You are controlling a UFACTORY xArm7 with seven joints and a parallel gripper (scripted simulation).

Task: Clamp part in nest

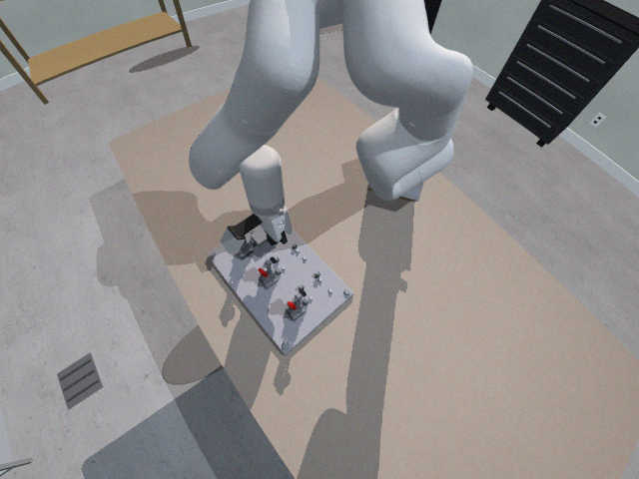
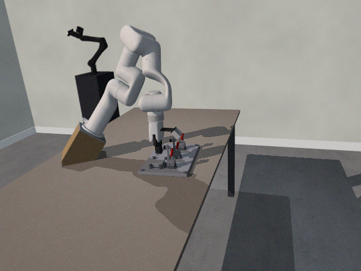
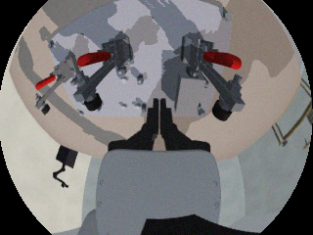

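My hand is 5 cm to the left of the grey block part, 5 cm above it and 1 cm short of it. The rest, counted from my hand: grey fixture plate: 7 cm to the left, 7 cm below, 3 cm ahead.
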